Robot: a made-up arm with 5 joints.
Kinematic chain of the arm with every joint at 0, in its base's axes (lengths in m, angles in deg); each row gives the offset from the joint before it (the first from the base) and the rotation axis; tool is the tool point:
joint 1: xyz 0 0 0.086 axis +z
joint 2: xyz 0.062 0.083 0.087 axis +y
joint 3: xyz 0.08 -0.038 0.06 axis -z
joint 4: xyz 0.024 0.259 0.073 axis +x
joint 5: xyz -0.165 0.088 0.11 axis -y
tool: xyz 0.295 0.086 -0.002
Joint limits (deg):
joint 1: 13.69..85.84
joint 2: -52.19..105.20
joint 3: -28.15..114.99
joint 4: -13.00..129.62
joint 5: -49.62..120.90
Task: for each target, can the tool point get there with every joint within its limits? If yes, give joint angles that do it. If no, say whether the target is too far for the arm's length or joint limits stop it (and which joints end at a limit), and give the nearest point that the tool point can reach.
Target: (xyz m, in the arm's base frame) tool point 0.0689 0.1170 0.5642
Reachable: yes | joints 73.03 6.74 2.25 75.98 73.10
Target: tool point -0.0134 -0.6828 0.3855
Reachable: no: joint limits stop it (at a limit: joint 1, joint 3, joint 5) | nearest point -0.0901 -0.4944 0.3334 | short by 0.210 m
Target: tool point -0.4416 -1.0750 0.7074
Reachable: no: too far | nearest point -0.3271 -0.4846 0.4338 | short by 0.661 m
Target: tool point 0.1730 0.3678 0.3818
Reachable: yes | joints 68.92 34.77 60.79 76.09 33.82
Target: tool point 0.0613 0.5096 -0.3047
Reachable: yes | joints 64.26 93.02 58.54 9.47 38.14
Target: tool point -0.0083 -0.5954 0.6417
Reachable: no: joint limits stop it (at a limit: joint 1, joint 3, joint 5) | nearest point -0.0932 -0.4111 0.5149 | short by 0.239 m
